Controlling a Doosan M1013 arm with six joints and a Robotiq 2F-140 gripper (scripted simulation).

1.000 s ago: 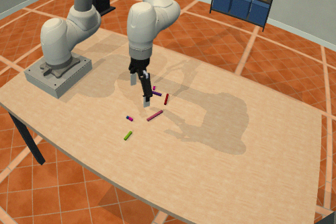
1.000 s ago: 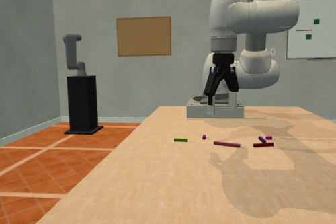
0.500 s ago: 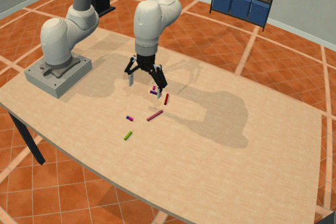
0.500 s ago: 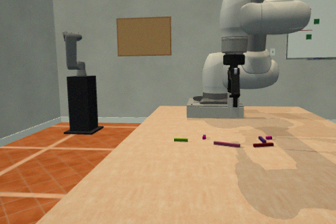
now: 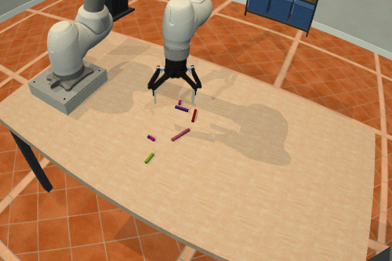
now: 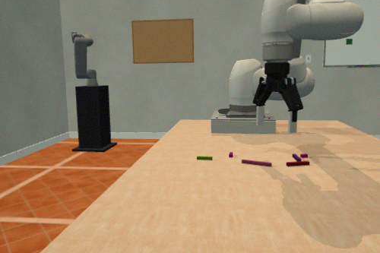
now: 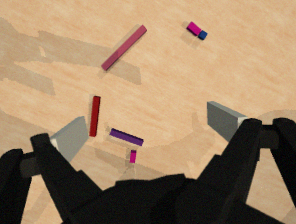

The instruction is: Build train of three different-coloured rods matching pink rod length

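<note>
My hand is 100 mm above the purple rod and 70 mm to the right of it. From my hand the other things lie so: pink rod: 100 mm below, 70 mm ahead, 60 mm to the right; then red rod: 100 mm below, 60 mm to the left, 60 mm ahead; then blue rod: 140 mm to the right, 100 mm below, 30 mm behind.
</note>
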